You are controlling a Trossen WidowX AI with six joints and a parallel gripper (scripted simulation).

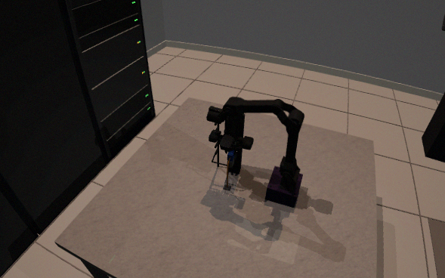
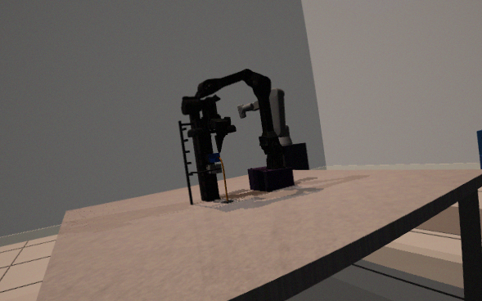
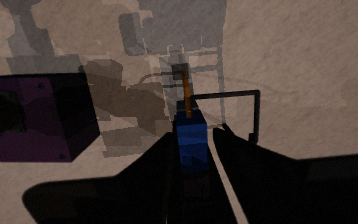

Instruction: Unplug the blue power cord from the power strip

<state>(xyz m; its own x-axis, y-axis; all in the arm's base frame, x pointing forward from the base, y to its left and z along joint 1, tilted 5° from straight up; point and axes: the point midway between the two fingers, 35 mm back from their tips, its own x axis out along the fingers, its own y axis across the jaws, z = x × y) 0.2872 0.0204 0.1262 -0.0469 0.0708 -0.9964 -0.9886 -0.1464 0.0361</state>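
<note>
Right now the blue plug is 10 mm ahead of my gripper tip, 30 mm to the right of it and 10 mm below it.
</note>
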